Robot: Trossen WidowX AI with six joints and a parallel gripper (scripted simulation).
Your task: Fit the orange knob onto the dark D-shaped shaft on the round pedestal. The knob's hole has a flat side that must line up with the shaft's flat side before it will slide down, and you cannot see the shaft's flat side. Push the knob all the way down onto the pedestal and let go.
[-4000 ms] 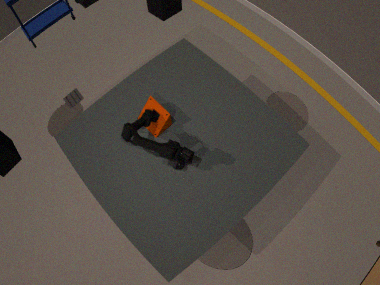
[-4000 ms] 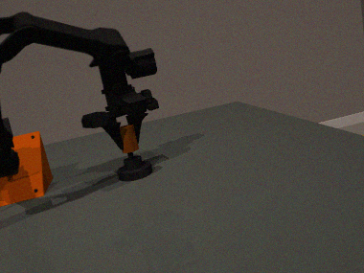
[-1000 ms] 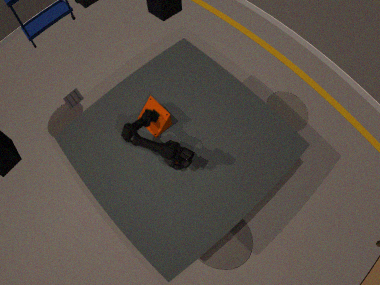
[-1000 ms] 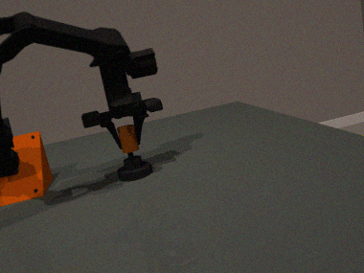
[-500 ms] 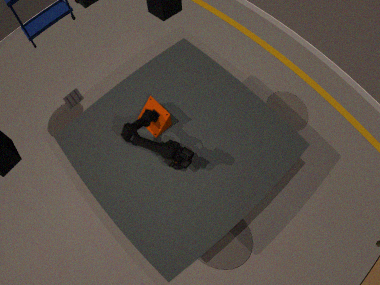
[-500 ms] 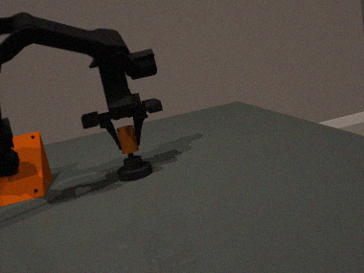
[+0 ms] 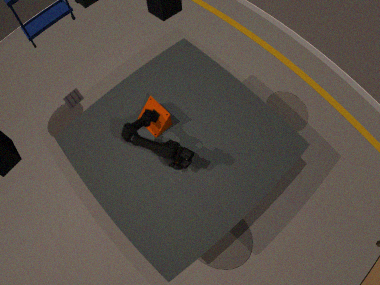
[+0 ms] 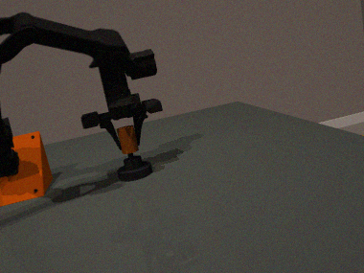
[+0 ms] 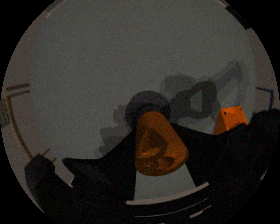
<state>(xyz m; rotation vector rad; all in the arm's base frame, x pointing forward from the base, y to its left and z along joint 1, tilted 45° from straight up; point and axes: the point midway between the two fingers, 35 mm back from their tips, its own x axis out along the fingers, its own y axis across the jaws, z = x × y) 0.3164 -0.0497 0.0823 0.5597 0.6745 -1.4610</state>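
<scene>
The knob is 2 cm above my gripper tip. Round my gripper tip: dark pedestal: 4 cm below.
</scene>
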